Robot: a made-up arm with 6 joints.
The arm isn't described. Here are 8 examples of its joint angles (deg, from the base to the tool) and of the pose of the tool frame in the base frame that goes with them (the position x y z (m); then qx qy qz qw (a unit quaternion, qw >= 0)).
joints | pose
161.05 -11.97 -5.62 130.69 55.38 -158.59 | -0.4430 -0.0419 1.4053 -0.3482 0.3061 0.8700 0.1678
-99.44 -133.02 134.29 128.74 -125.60 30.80 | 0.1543 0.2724 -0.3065 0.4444 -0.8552 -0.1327 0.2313
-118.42 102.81 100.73 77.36 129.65 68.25 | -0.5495 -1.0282 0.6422 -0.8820 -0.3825 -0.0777 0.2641
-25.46 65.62 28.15 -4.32 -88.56 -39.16 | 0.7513 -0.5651 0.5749 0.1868 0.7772 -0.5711 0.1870
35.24 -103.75 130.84 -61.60 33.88 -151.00 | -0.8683 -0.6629 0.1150 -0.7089 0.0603 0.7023 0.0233
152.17 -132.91 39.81 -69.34 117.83 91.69 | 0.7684 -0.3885 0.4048 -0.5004 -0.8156 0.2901 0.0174
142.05 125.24 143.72 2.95 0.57 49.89 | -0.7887 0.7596 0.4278 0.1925 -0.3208 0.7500 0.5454
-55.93 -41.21 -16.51 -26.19 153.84 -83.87 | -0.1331 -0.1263 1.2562 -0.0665 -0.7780 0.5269 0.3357
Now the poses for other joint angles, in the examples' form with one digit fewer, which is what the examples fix.
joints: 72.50 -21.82 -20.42 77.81 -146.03 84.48
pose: 0.071 0.176 1.385 -0.913 0.369 -0.010 0.171
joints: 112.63 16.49 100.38 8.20 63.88 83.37
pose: 0.011 0.218 1.767 0.685 -0.487 -0.297 0.453
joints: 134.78 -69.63 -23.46 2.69 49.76 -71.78
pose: 0.229 -0.077 1.227 -0.618 -0.404 -0.666 0.106
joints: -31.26 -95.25 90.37 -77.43 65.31 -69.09
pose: -1.054 0.569 0.705 0.031 0.062 -0.997 0.046
